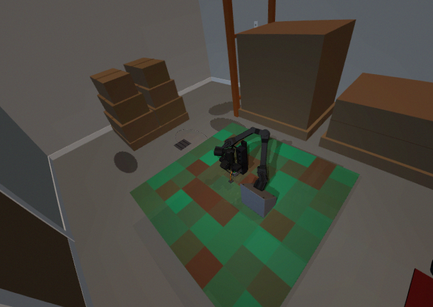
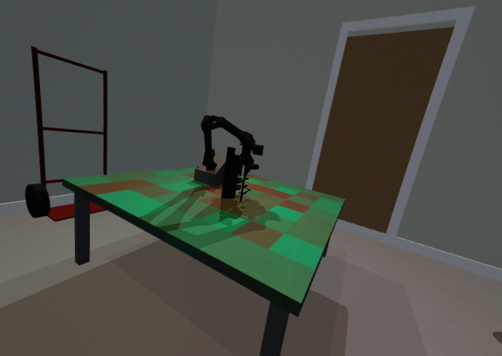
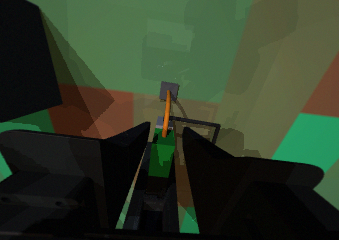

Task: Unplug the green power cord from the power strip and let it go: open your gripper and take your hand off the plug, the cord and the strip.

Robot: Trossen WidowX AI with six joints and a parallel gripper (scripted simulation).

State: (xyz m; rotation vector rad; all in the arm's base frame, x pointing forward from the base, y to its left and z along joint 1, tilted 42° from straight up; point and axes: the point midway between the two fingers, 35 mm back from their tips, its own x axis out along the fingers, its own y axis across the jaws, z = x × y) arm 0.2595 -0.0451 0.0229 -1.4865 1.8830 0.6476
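The green plug is 6 cm to the right of my gripper tip, 1 cm below it and 1 cm behind it. Also, from my gripper tip: tall black block 15 cm to the right, 4 cm above, 3 cm behind.
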